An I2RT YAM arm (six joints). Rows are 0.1 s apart.
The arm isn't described. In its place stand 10 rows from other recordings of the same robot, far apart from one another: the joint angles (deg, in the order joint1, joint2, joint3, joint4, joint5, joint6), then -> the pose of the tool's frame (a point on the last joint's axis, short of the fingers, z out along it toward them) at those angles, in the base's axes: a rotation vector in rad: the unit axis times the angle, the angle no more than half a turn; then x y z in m.
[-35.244 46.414 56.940 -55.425 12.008 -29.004] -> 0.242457 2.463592 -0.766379 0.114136 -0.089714 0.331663
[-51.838 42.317 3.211 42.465 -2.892 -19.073] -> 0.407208 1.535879 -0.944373 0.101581 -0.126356 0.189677
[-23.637 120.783 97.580 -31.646 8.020 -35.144] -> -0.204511 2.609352 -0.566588 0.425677 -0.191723 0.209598
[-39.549 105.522 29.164 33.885 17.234 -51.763] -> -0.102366 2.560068 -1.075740 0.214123 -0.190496 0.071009
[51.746 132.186 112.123 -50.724 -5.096 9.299] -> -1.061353 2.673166 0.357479 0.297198 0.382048 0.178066
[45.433 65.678 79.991 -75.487 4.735 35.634] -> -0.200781 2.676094 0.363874 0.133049 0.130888 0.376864
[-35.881 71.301 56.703 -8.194 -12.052 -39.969] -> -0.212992 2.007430 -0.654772 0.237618 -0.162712 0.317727
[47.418 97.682 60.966 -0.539 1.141 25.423] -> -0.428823 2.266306 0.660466 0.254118 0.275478 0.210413
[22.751 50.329 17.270 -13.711 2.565 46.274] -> 0.520387 2.392781 0.504541 0.152389 0.062178 0.153518
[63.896 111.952 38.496 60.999 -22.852 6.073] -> -1.201353 1.530377 1.202407 0.141700 0.320618 0.117550
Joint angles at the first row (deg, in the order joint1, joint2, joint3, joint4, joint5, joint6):
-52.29 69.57 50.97 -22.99 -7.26 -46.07
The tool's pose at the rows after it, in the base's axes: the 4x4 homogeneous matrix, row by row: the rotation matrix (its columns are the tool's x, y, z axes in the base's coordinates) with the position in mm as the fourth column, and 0 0 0 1 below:
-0.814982 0.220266 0.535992 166.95; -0.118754 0.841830 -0.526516 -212.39; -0.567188 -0.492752 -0.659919 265.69; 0 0 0 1
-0.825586 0.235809 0.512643 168.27; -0.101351 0.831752 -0.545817 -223.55; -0.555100 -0.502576 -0.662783 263.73; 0 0 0 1
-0.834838 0.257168 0.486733 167.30; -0.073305 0.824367 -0.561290 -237.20; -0.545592 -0.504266 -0.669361 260.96; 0 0 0 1
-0.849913 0.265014 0.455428 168.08; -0.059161 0.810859 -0.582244 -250.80; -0.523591 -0.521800 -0.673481 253.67; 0 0 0 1
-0.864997 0.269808 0.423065 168.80; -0.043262 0.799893 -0.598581 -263.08; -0.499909 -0.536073 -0.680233 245.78; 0 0 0 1
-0.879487 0.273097 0.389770 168.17; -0.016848 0.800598 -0.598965 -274.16; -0.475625 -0.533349 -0.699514 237.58; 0 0 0 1
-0.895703 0.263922 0.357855 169.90; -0.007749 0.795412 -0.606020 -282.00; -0.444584 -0.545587 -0.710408 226.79; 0 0 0 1
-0.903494 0.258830 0.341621 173.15; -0.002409 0.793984 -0.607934 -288.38; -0.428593 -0.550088 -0.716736 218.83; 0 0 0 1
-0.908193 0.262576 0.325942 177.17; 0.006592 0.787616 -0.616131 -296.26; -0.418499 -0.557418 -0.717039 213.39; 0 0 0 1
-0.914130 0.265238 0.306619 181.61; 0.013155 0.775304 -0.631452 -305.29; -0.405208 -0.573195 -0.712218 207.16; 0 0 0 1
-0.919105 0.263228 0.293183 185.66; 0.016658 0.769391 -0.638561 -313.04; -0.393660 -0.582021 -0.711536 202.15; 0 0 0 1
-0.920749 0.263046 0.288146 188.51; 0.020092 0.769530 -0.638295 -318.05; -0.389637 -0.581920 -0.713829 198.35; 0 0 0 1
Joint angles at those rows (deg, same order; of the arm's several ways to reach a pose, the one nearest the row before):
-52.63 71.77 52.10 -21.92 -6.11 -46.38
-53.69 74.11 53.33 -20.93 -5.15 -46.74
-55.38 76.75 54.78 -20.23 -4.68 -46.98
-56.57 79.74 55.54 -18.23 -3.40 -48.01
-57.55 82.63 56.28 -16.55 -2.05 -48.90
-58.61 85.42 57.34 -16.32 -1.19 -49.44
-58.89 87.95 57.44 -14.76 0.39 -50.44
-58.89 90.17 57.89 -13.52 1.24 -50.80
-58.89 92.49 58.98 -12.35 2.25 -50.78
-58.89 95.06 60.12 -10.59 3.66 -51.02
-58.89 97.32 61.42 -9.64 4.53 -51.33
-58.89 98.87 62.35 -9.23 4.77 -51.32

